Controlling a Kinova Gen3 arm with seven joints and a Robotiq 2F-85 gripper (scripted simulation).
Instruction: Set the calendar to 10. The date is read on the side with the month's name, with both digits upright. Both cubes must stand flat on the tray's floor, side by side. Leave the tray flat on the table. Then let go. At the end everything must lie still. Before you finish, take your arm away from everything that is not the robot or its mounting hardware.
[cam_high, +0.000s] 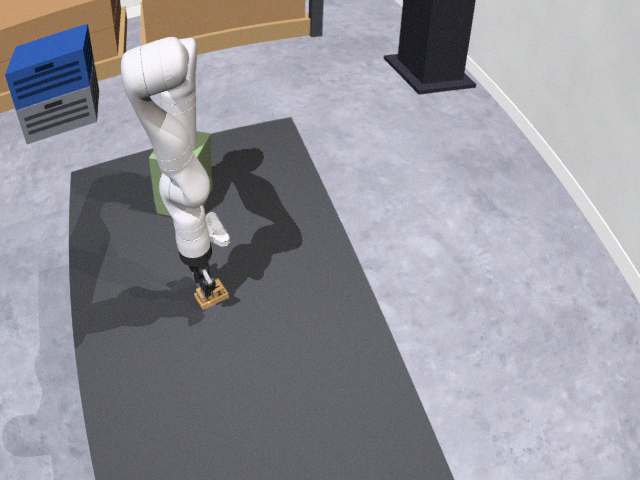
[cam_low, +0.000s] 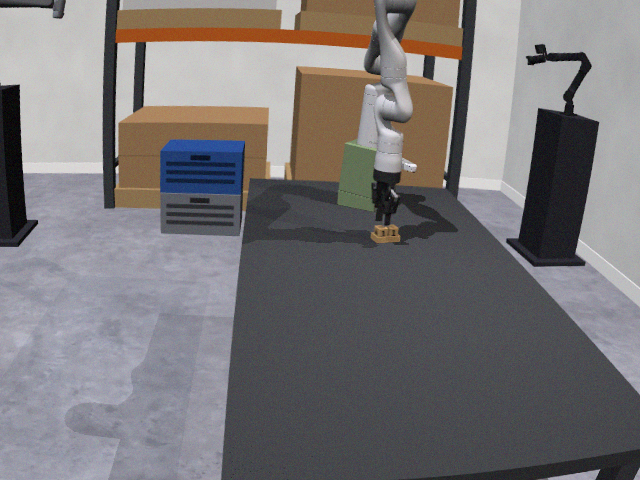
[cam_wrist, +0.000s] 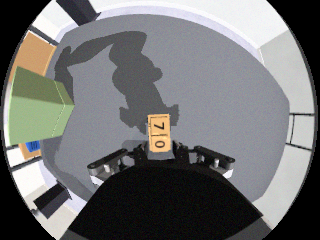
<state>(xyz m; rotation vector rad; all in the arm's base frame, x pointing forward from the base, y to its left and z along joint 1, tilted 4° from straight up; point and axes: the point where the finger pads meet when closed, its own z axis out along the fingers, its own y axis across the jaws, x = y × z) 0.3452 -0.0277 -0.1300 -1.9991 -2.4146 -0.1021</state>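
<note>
Now: hand 20 mm to the right of the wooden calendar tray and 60 mm above it.
</note>
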